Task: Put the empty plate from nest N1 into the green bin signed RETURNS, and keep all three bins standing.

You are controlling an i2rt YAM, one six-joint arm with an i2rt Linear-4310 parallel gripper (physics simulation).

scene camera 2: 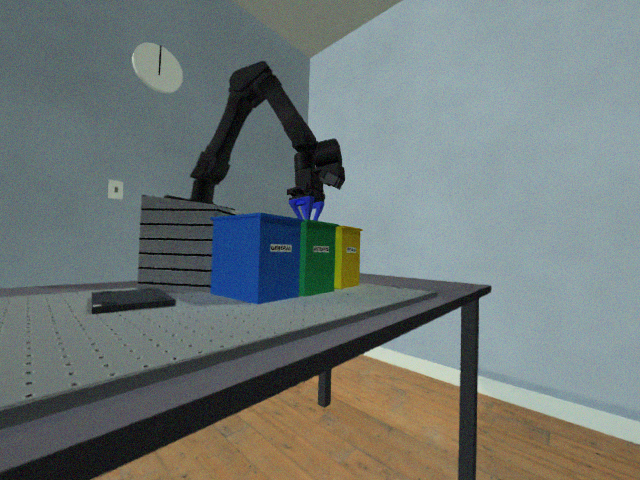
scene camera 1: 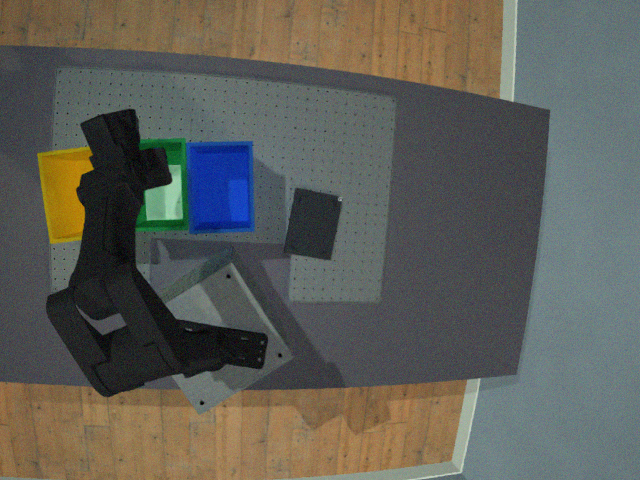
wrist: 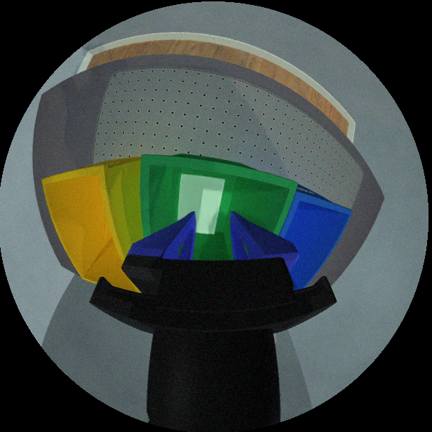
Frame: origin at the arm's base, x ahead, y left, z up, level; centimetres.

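Where they show: arm's base, origin of the base link: (scene camera 2: 200,206) (scene camera 1: 215,343).
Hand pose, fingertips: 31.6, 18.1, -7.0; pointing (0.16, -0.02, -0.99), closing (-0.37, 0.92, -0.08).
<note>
Each offset is from my fingertips to the top centre of the thing, as dx, dy, dz. Level surfaces: height alone.
The green bin {-3.8, -1.0, +1.5} (scene camera 1: 164,141) (scene camera 2: 318,271) (wrist: 220,166) stands upright between the yellow bin {-8.3, +14.3, +1.5} (scene camera 1: 44,198) (scene camera 2: 346,271) (wrist: 75,173) and the blue bin {-1.8, -14.1, +1.5} (scene camera 1: 252,180) (scene camera 2: 235,258) (wrist: 325,202), which also stand. Its white sign is too blurred to read surely. A pale rectangular plate {-5.6, -0.4, -14.8} (scene camera 1: 164,204) (wrist: 202,200) lies inside the green bin. My gripper (scene camera 2: 310,219) (wrist: 212,216) points down over the green bin, blue fingertips about at its rim. The fingers are fairly close together but apart, with nothing between them. In scene camera 1 the arm hides the fingers and part of the green bin.
A dark rectangular block {-6.6, -37.4, -15.0} (scene camera 1: 312,223) (scene camera 2: 132,299) lies on the perforated board {dz -16.5} (scene camera 1: 341,134) (scene camera 2: 206,330), right of the bins in the overhead view; no N1 mark is readable. The arm's base stands on a grey ribbed block (scene camera 1: 248,315) (scene camera 2: 175,248). The blue and green bins stand very close together.
</note>
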